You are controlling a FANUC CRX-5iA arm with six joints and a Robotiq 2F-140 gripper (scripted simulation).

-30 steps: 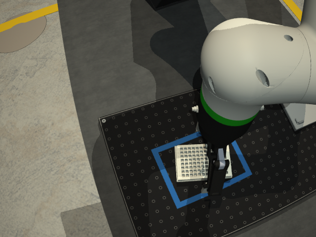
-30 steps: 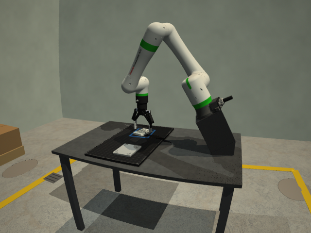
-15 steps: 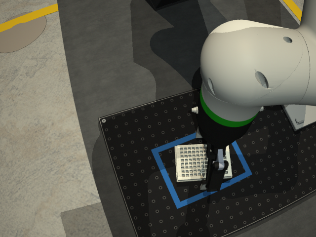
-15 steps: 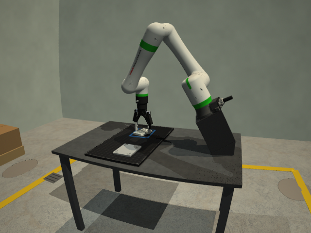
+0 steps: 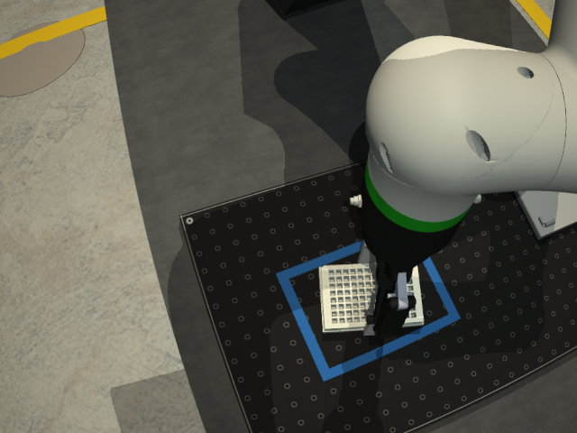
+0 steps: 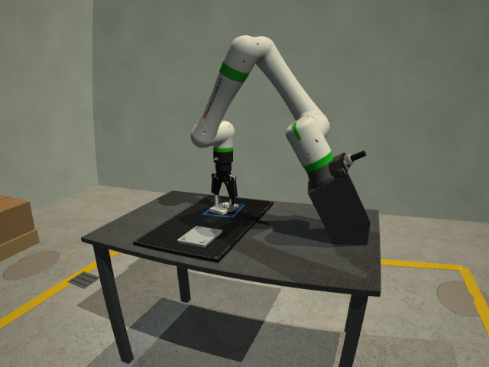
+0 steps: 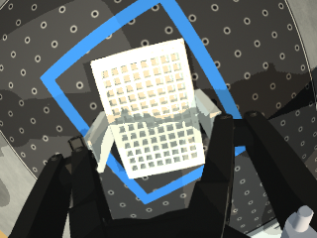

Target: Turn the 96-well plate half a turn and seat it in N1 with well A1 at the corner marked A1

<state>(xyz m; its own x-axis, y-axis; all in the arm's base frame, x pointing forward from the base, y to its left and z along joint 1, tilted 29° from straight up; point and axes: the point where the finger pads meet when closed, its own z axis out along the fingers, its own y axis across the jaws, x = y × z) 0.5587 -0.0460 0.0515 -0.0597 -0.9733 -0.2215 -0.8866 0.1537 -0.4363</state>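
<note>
Right now the grey plate nest N1 is 12 cm behind my hand, 33 cm to the left of it and 2 cm below it. The rest, counted from my hand: dark table: 4 cm behind, 15 cm to the left, 3 cm below; white 96-well plate: 2 cm below.
</note>
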